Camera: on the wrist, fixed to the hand. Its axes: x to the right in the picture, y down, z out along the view.
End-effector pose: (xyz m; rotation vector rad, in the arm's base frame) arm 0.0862 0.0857 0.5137 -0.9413 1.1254 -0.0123
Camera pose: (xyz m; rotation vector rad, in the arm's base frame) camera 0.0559 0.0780 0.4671 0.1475 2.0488 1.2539
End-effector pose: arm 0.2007 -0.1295 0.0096 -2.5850 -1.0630 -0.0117
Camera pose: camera 0.2485 -0.1485 0.0320 -2.5303 1.3321 -0.2234
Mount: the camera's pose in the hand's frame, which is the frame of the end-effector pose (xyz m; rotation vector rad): 0.0245 0.0383 -0.0329 -0.1304 0.4481 1.6687
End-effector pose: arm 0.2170 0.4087 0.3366 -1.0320 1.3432 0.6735
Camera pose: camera 0.1722 0.3919 0.3073 0.1375 2.4773 1.7868
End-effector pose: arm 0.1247 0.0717 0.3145 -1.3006 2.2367 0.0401
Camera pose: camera 0.0697 0.0631 0.3218 -0.8608 -2.9255 -0.5031
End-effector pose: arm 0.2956 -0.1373 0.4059 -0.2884 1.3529 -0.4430
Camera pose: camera 0.2725 -0.1131 0.3608 0.8827 1.5848 1.0311
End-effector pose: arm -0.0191 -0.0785 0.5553 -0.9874 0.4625 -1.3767
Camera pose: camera -0.0173 -0.1157 0.5133 -0.1059 1.3108 0.0093
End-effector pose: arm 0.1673 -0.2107 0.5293 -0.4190 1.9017 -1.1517
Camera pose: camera 0.1319 -0.1883 0.4919 1.2735 1.7914 0.0606
